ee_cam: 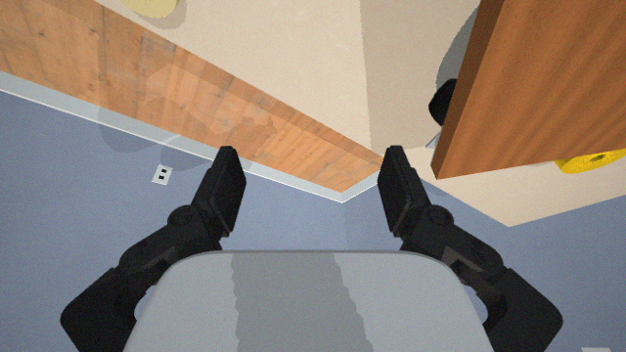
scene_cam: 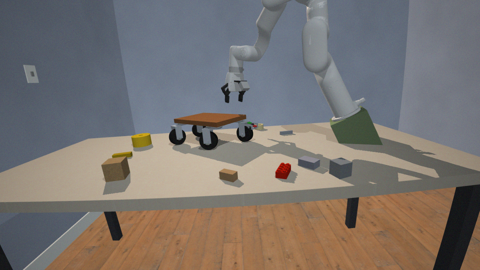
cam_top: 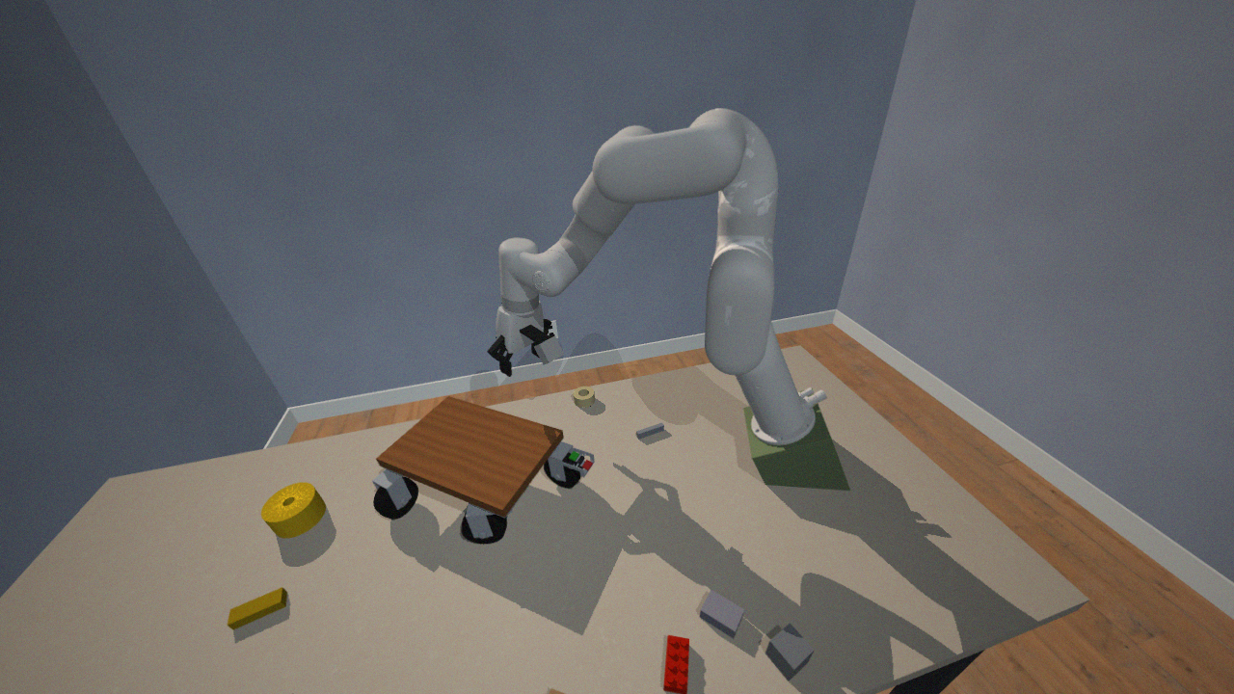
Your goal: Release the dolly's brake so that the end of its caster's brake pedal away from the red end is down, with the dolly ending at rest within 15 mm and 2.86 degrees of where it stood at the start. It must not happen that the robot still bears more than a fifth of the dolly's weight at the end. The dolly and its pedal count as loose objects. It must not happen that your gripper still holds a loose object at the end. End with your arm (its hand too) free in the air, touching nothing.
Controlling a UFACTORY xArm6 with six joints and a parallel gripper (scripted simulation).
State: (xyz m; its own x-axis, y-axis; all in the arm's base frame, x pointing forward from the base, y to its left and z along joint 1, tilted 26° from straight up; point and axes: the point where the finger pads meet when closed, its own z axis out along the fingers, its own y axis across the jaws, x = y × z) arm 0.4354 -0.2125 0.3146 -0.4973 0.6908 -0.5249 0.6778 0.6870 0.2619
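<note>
The brake pedal is 90 mm behind my hand, 240 mm to the left of it and 100 mm below it. Round my hand: grey bar 270 mm behind, 120 mm to the left, 170 mm below; then yellow cylinder 480 mm ahead, 180 mm to the left, 160 mm below; then yellow bar 480 mm ahead, 360 mm to the left, 170 mm below.
</note>
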